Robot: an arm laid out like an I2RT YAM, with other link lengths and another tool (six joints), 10 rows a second.
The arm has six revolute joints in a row. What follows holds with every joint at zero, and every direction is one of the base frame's.
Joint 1 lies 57.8 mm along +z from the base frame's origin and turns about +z.
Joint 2 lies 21.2 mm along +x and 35.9 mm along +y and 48.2 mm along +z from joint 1 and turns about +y.
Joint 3 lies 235 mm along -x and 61.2 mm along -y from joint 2 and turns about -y.
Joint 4 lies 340.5 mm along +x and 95.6 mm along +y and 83.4 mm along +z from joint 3 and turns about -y.
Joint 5 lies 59.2 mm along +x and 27.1 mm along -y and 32.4 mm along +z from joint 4 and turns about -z.
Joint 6 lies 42 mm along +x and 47.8 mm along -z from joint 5 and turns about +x.
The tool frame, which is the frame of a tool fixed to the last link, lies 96 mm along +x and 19 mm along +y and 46 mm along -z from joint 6; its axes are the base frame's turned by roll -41.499, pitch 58.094 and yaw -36.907 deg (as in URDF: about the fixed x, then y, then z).
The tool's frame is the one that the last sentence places.
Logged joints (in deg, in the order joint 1, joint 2, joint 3, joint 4, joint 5, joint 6), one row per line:
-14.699 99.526 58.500 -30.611 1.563 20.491
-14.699 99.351 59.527 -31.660 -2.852 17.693
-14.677 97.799 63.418 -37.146 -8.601 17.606
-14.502 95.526 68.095 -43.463 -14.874 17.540
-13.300 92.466 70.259 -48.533 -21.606 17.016
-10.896 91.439 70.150 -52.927 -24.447 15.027
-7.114 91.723 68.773 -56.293 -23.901 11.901
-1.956 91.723 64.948 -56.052 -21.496 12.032
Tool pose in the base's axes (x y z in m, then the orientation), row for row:
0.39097 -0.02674 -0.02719 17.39 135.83 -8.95
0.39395 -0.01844 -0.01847 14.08 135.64 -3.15
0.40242 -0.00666 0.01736 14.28 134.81 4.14
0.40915 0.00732 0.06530 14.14 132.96 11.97
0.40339 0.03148 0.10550 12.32 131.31 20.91
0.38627 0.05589 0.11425 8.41 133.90 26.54
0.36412 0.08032 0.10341 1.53 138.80 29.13
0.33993 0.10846 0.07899 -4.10 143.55 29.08
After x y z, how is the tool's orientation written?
As a rotation vector, in degrees.
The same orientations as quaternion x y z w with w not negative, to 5 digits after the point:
0.11800 0.92165 -0.06073 0.36463
0.09584 0.92329 -0.02144 0.37133
0.09749 0.92038 0.02826 0.37762
0.09704 0.91252 0.08215 0.38877
0.08478 0.90360 0.14389 0.39447
0.05717 0.91019 0.18041 0.36842
0.01019 0.92484 0.19410 0.32695
-0.02680 0.93820 0.19006 0.28800

